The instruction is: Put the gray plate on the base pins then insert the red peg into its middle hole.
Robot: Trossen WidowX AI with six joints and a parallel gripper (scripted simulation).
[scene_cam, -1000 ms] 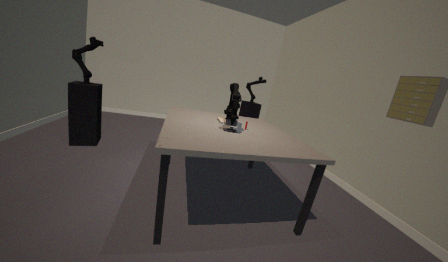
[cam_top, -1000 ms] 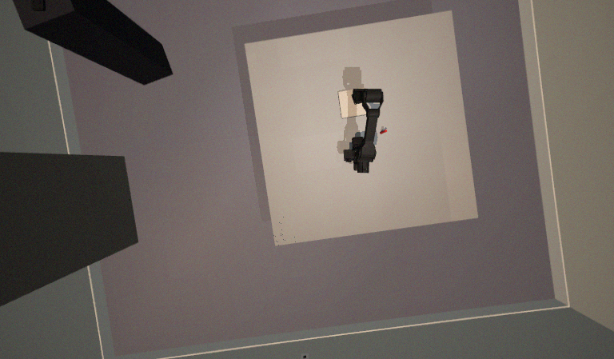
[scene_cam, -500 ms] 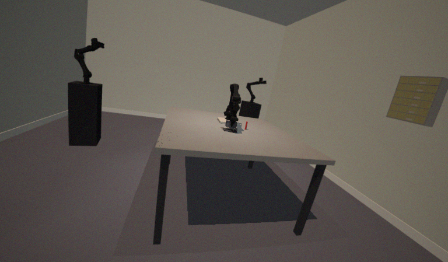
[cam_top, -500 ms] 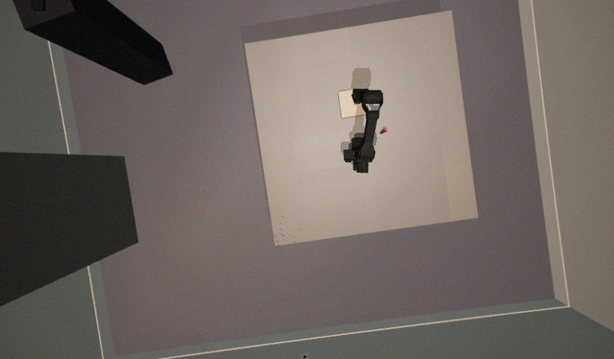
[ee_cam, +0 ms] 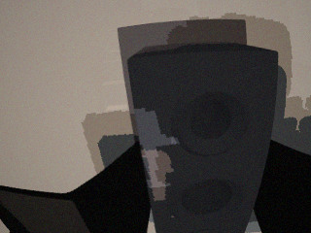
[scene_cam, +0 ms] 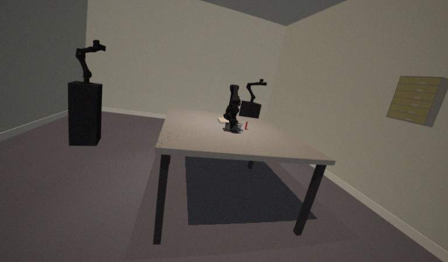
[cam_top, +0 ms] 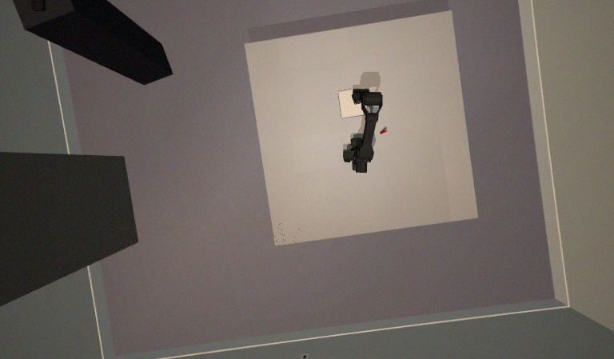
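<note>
Now: the base 2 cm below my gripper tip. Also, from my gripper tip: red peg: 21 cm to the left, 7 cm behind, 1 cm above; then gray plate: 3 cm above.
</note>
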